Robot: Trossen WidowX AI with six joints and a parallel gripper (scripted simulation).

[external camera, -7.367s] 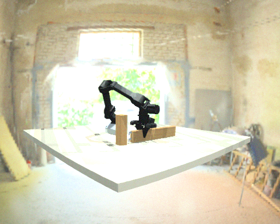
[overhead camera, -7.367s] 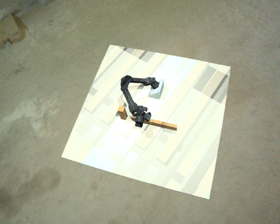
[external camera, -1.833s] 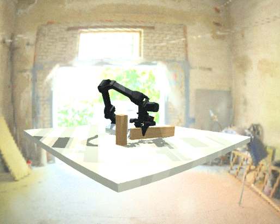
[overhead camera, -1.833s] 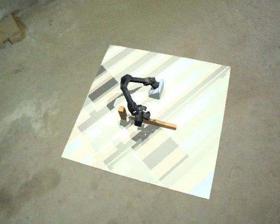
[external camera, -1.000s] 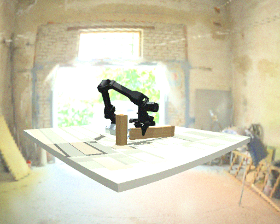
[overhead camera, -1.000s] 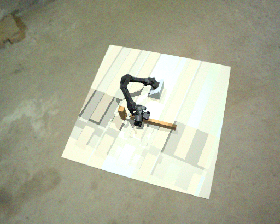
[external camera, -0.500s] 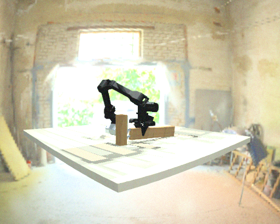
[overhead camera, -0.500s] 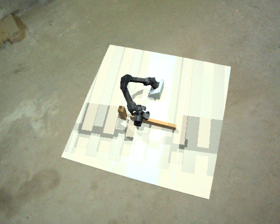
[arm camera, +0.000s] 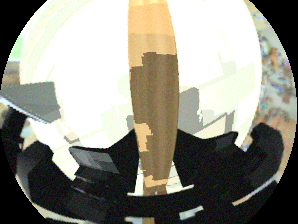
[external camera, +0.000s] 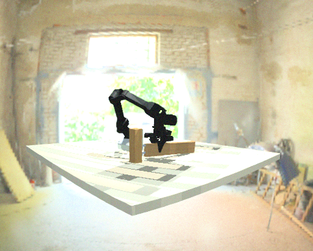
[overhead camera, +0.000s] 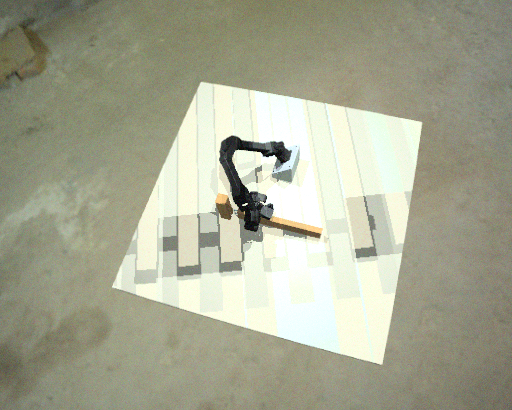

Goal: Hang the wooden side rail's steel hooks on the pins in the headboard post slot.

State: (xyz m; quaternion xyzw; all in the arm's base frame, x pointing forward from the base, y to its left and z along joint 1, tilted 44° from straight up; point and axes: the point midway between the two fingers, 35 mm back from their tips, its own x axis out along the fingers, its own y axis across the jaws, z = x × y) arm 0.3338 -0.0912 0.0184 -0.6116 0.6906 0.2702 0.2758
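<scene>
My gripper tip is 10 mm past the wooden headboard post, 160 mm to the left of it and 40 mm below it.
</scene>
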